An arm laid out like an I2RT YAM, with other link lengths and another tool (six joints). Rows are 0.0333 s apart.
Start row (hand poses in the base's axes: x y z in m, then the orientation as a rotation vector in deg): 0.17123 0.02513 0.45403 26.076 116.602 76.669
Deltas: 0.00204 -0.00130 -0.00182 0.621 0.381 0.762; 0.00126 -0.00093 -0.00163 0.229 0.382 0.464; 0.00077 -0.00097 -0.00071 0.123 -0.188 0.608; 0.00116 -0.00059 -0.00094 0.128 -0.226 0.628; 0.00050 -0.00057 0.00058 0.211 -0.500 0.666; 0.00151 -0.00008 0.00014 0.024 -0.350 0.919; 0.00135 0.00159 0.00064 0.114 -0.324 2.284; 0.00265 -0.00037 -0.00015 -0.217 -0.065 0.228; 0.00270 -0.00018 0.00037 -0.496 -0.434 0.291; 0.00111 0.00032 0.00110 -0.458 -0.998 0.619; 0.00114 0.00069 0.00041 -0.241 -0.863 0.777
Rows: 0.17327 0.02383 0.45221 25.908 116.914 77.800; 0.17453 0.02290 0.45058 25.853 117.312 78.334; 0.17530 0.02193 0.44987 25.173 117.382 78.817; 0.17646 0.02134 0.44893 24.445 117.425 79.315; 0.17696 0.02077 0.44951 23.502 117.211 79.908; 0.17847 0.02069 0.44965 22.348 117.346 80.455; 0.17982 0.02228 0.45029 19.909 118.059 81.900; 0.18247 0.02191 0.45014 19.545 118.250 81.794; 0.18517 0.02173 0.45051 18.717 118.353 81.384; 0.18628 0.02205 0.45161 17.147 118.116 81.141; 0.18742 0.02274 0.45202 15.617 117.903 81.233
